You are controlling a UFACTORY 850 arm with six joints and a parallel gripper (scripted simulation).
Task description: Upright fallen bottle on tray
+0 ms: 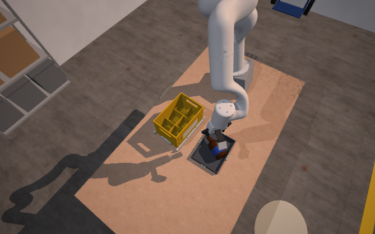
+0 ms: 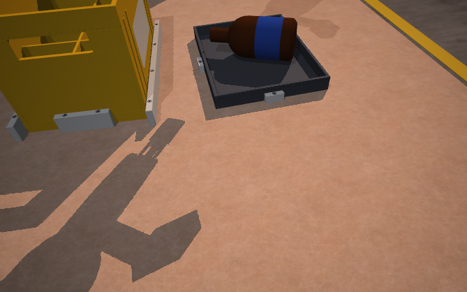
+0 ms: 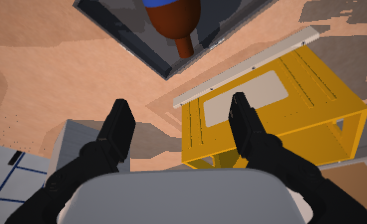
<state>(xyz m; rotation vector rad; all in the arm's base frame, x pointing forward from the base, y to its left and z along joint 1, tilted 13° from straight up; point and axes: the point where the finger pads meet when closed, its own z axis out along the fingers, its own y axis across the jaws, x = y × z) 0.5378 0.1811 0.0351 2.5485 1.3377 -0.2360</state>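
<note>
My gripper is now 17 cm above the brown bottle, 3 cm to the right of it and 1 cm short of it. Also, from my hand: dark tray: 20 cm below, 3 cm to the left, 2 cm ahead; then yellow crate: 25 cm to the right, 13 cm below, 1 cm ahead.
</note>
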